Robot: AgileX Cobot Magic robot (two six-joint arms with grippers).
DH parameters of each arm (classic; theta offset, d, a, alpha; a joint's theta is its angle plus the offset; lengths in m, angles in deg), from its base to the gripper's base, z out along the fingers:
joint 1: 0 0.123 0 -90
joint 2: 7.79 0 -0.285 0
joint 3: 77.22 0 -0.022 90
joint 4: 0 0.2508 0 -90
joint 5: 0 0 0.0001 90
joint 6: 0 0.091 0 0
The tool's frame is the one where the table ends.
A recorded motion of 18 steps. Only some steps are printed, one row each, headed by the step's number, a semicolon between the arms.
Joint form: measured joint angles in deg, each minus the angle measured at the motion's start. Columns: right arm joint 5, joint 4, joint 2, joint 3, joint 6, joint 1; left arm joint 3, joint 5, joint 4, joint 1, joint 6, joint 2.
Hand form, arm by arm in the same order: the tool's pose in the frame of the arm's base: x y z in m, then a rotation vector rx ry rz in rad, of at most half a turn. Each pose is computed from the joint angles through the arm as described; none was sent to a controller.
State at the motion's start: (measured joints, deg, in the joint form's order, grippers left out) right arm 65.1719 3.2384 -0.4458 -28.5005 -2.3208 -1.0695; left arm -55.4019 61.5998 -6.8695 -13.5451 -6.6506 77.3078
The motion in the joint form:
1: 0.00 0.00 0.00 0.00 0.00 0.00; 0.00 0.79 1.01 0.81 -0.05 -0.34
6: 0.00 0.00 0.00 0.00 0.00 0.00; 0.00 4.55 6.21 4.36 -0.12 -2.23
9: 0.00 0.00 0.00 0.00 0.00 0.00; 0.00 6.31 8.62 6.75 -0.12 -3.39
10: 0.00 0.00 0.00 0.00 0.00 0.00; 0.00 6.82 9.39 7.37 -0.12 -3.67
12: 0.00 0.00 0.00 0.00 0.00 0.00; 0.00 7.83 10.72 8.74 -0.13 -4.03
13: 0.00 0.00 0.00 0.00 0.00 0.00; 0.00 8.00 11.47 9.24 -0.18 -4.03
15: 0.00 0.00 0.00 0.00 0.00 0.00; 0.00 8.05 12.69 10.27 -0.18 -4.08
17: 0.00 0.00 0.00 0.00 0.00 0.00; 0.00 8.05 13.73 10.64 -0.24 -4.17
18: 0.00 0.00 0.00 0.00 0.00 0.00; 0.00 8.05 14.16 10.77 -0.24 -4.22
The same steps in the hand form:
1: -0.0091 0.0048 0.2705 -0.0285 2.1145 0.0331; 0.2304 -0.0605 0.2674 0.0987 2.9605 -0.1874
6: -0.0091 0.0048 0.2705 -0.0285 2.1145 0.0331; 0.2241 -0.0372 0.2736 0.0572 2.9838 -0.0493
9: -0.0091 0.0048 0.2705 -0.0285 2.1145 0.0331; 0.2201 -0.0236 0.2778 0.0146 2.9897 0.0169
10: -0.0091 0.0048 0.2705 -0.0285 2.1145 0.0331; 0.2189 -0.0199 0.2788 0.0042 2.9921 0.0380
12: -0.0091 0.0048 0.2705 -0.0285 2.1145 0.0331; 0.2170 -0.0125 0.2801 -0.0226 3.0007 0.0760
13: -0.0091 0.0048 0.2705 -0.0285 2.1145 0.0331; 0.2169 -0.0095 0.2801 -0.0316 3.0020 0.0961
15: -0.0091 0.0048 0.2705 -0.0285 2.1145 0.0331; 0.2170 -0.0037 0.2804 -0.0494 2.9994 0.1285
17: -0.0091 0.0048 0.2705 -0.0285 2.1145 0.0331; 0.2169 -0.0008 0.2809 -0.0529 2.9953 0.1549
18: -0.0091 0.0048 0.2705 -0.0285 2.1145 0.0331; 0.2168 0.0003 0.2812 -0.0532 2.9934 0.1657

